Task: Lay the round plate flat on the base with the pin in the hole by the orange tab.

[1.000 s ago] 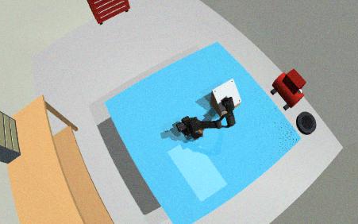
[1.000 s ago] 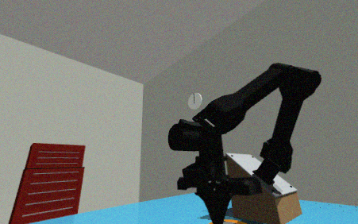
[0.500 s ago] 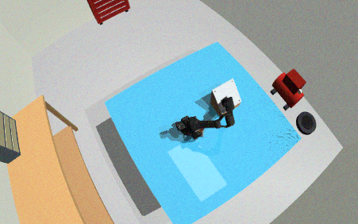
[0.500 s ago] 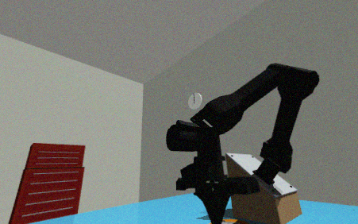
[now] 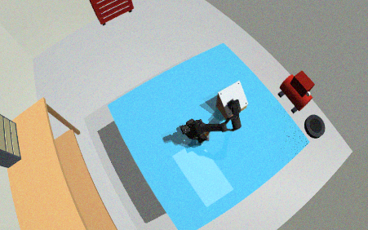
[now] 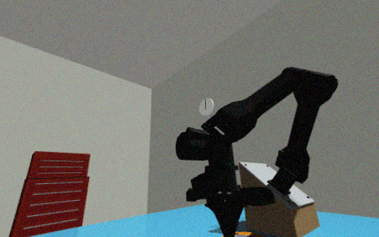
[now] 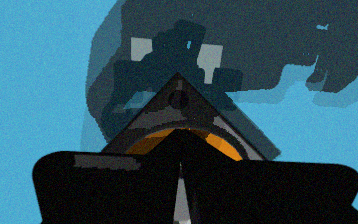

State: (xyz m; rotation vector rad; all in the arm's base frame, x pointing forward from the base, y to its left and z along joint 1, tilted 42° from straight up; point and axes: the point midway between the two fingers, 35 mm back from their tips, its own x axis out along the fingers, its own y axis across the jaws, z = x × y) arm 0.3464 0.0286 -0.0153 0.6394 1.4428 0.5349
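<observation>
Right now the round plate is 30 mm behind my gripper tip, 10 mm to the right of it and 10 mm below it.
</observation>
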